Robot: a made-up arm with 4 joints.
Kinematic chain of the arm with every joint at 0, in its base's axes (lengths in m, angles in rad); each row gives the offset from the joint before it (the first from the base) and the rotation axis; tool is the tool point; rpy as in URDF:
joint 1: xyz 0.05 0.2 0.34 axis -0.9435 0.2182 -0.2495
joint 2: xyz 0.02 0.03 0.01 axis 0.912 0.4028 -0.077
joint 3: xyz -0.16 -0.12 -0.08 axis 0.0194 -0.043 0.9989
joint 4: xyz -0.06 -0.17 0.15 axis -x
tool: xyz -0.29 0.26 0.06 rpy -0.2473 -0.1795 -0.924
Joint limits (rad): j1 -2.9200..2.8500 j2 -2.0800..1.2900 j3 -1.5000..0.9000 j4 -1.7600..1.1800
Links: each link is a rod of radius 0.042 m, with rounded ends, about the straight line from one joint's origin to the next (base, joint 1, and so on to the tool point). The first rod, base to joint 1, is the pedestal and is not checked.
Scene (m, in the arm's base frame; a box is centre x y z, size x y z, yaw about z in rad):
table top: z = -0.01
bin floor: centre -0.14 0.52 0 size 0.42 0.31 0.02 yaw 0.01
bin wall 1: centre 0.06 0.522 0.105 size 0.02 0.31 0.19 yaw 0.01
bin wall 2: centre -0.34 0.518 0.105 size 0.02 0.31 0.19 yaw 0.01
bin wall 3: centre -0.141 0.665 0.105 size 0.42 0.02 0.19 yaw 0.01
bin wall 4: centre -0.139 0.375 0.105 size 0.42 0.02 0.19 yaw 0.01
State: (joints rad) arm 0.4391 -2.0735 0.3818 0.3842
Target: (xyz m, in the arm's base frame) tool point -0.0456 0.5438 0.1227
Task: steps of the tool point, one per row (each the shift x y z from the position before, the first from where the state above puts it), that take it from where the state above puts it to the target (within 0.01 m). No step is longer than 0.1 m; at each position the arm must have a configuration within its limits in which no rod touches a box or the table.
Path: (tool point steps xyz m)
1: -0.0075 0.0207 -0.0236
2: -0.0091 0.0356 -0.0247
3: -0.0070 0.0498 -0.0225
4: -0.0006 0.0619 -0.0174
5: 0.0095 0.0704 -0.0103
6: 0.0221 0.0739 -0.0018
7: 0.0360 0.0720 0.0074
8: 0.0492 0.0644 0.0166
9: 0.0572 0.0404 -0.0673
10: 0.0606 0.0198 -0.0642
11: 0.0600 0.0041 -0.0567
12: 0.0567 -0.0063 -0.0479
13: 0.0516 -0.0128 -0.0396

